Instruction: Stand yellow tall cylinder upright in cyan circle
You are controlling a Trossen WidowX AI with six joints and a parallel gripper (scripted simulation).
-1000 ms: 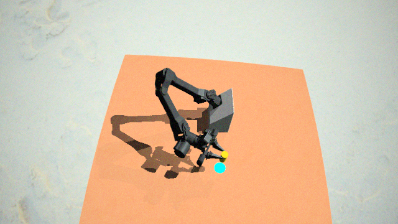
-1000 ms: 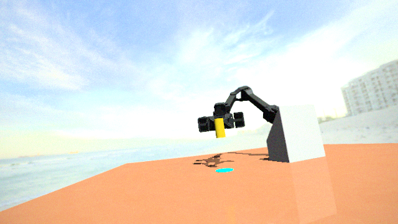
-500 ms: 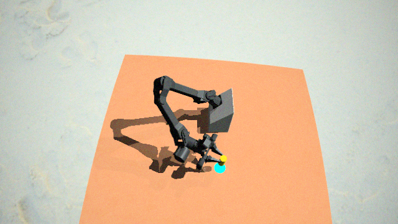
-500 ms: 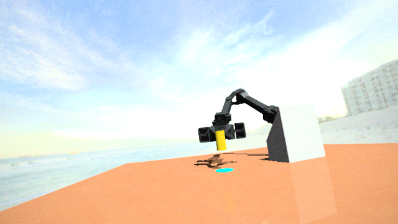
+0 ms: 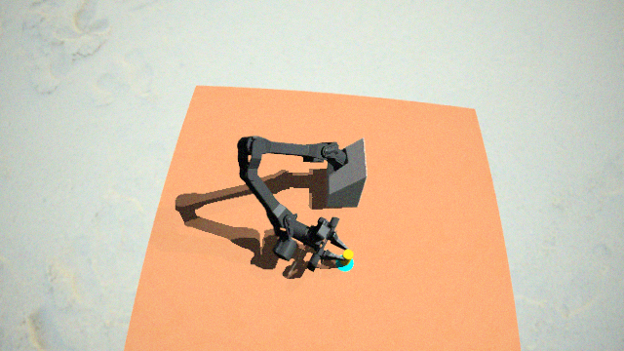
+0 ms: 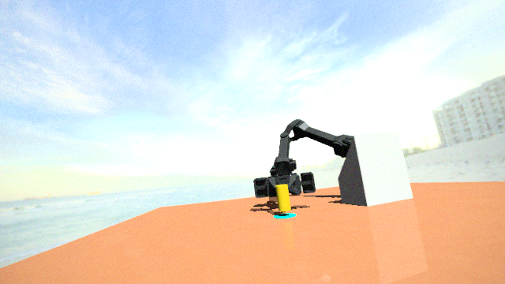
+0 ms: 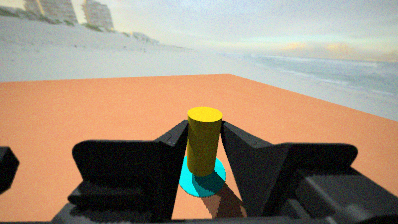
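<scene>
My gripper tip is 2 cm above the yellow tall cylinder. From my gripper tip the other things lie so: cyan circle (7 cm below).
</scene>
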